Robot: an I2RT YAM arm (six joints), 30 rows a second.
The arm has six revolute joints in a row. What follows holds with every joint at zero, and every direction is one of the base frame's.
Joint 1 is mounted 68.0 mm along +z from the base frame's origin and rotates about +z.
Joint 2 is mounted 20.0 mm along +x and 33.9 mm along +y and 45.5 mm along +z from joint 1 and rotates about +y.
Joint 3 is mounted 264.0 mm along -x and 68.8 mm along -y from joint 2 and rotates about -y.
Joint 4 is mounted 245.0 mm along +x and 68.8 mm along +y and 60.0 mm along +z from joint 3 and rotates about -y.
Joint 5 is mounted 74.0 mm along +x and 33.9 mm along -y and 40.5 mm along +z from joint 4 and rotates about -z.
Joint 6 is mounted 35.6 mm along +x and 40.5 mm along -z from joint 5 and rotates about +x.
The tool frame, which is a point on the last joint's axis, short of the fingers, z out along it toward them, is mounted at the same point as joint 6; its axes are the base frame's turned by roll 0.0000, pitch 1.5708 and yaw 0.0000 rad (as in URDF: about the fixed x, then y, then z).
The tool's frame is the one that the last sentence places.
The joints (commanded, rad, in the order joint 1, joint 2, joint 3, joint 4, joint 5, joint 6), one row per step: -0.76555, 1.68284, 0.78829, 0.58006, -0.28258, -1.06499; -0.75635, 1.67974, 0.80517, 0.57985, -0.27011, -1.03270; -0.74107, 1.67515, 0.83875, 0.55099, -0.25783, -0.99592; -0.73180, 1.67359, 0.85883, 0.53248, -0.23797, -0.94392; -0.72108, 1.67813, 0.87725, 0.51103, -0.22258, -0.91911; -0.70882, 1.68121, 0.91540, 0.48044, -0.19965, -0.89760; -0.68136, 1.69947, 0.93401, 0.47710, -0.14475, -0.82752; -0.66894, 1.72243, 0.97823, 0.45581, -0.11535, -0.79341; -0.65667, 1.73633, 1.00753, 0.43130, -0.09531, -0.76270; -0.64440, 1.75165, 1.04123, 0.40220, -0.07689, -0.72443; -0.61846, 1.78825, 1.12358, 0.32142, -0.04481, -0.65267
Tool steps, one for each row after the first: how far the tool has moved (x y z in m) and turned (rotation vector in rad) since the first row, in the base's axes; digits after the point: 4 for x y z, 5 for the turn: 0.0040, 0.0001, 0.0061, 0.01120, -0.02579, -0.01201; 0.0108, 0.0006, 0.0150, 0.03378, -0.04625, -0.01883; 0.0147, 0.0007, 0.0199, 0.07163, -0.06793, -0.04326; 0.0191, 0.0013, 0.0219, 0.09418, -0.07045, -0.05480; 0.0258, 0.0005, 0.0298, 0.10421, -0.07984, -0.07043; 0.0349, 0.0038, 0.0289, 0.15169, -0.10143, -0.11598; 0.0440, 0.0012, 0.0327, 0.17265, -0.11368, -0.14155; 0.0506, 0.0012, 0.0346, 0.19814, -0.11794, -0.15836; 0.0577, 0.0010, 0.0368, 0.23078, -0.12458, -0.17627; 0.0739, 0.0007, 0.0417, 0.29885, -0.12395, -0.20779
